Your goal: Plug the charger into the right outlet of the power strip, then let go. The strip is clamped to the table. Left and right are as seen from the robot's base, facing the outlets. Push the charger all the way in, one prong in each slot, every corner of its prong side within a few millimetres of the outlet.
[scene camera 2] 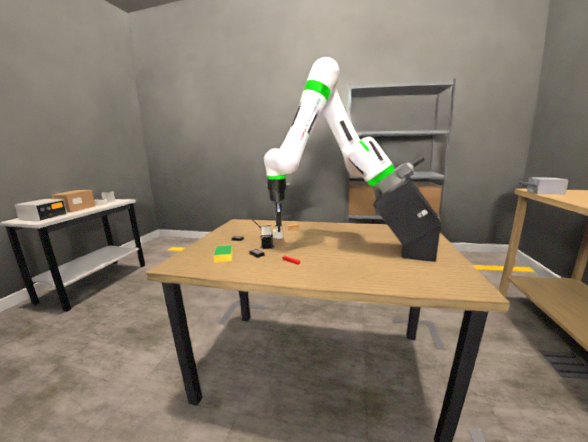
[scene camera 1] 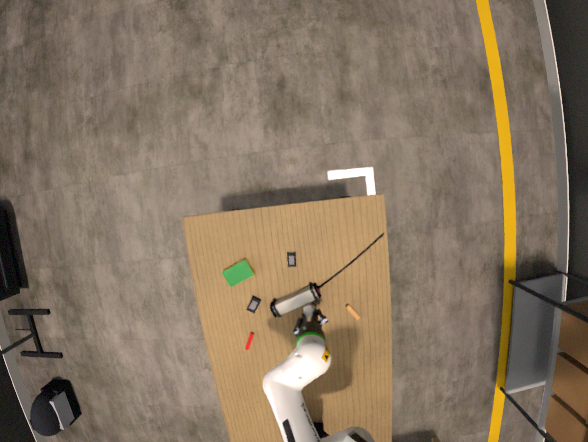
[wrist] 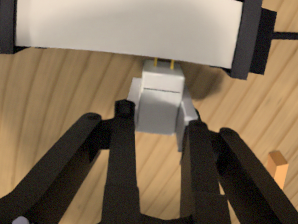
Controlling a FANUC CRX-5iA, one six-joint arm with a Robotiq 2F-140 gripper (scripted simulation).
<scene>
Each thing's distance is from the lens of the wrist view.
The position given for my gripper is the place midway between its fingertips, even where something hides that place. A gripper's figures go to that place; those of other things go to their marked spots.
my gripper (wrist: pixel 157 95): 22 cm
charger (wrist: pixel 161 88): 17 cm
</scene>
